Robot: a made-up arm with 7 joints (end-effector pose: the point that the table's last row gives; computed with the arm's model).
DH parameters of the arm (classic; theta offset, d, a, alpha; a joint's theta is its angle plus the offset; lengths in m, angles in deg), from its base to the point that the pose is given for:
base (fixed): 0 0 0 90
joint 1: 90 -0.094 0 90
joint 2: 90 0 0 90
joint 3: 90 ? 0 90
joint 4: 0 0 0 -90
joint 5: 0 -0.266 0 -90
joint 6: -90 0 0 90
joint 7: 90 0 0 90
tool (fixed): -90 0 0 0
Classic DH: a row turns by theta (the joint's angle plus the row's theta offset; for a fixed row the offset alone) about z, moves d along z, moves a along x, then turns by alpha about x.
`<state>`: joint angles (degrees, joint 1 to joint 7).
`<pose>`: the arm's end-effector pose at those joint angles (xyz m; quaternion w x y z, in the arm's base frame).
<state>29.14 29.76 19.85 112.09 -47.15 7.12 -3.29</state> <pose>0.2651 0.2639 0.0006 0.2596 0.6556 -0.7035 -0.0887</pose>
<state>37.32 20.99 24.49 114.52 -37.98 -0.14 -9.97</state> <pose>0.2584 0.2542 0.0243 0.1520 0.5763 -0.8011 0.0544</pose>
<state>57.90 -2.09 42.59 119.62 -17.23 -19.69 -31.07</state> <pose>0.2346 0.2444 0.0538 0.1727 -0.3237 0.7935 -0.4856</pose>
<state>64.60 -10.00 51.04 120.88 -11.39 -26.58 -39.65</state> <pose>0.2313 0.2411 0.0491 0.2634 -0.2355 0.6960 -0.6251</pose>
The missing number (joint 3, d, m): -0.296
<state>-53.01 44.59 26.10 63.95 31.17 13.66 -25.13</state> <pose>-0.0467 0.4587 -0.3039 0.8480 0.5011 -0.1338 0.1091</pose>
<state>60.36 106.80 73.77 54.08 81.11 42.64 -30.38</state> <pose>-0.2559 0.4670 0.2149 0.0025 0.0365 0.8906 -0.4533</pose>
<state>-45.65 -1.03 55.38 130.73 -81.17 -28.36 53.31</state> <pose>-0.0096 0.2577 -0.1695 0.6879 0.3453 0.0168 -0.6382</pose>
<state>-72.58 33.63 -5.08 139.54 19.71 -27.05 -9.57</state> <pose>-0.0310 0.1331 -0.1899 0.7176 -0.1715 -0.6748 -0.0161</pose>
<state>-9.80 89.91 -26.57 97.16 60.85 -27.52 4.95</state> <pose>0.2124 0.3567 -0.1569 0.7227 -0.0339 -0.6287 -0.2851</pose>
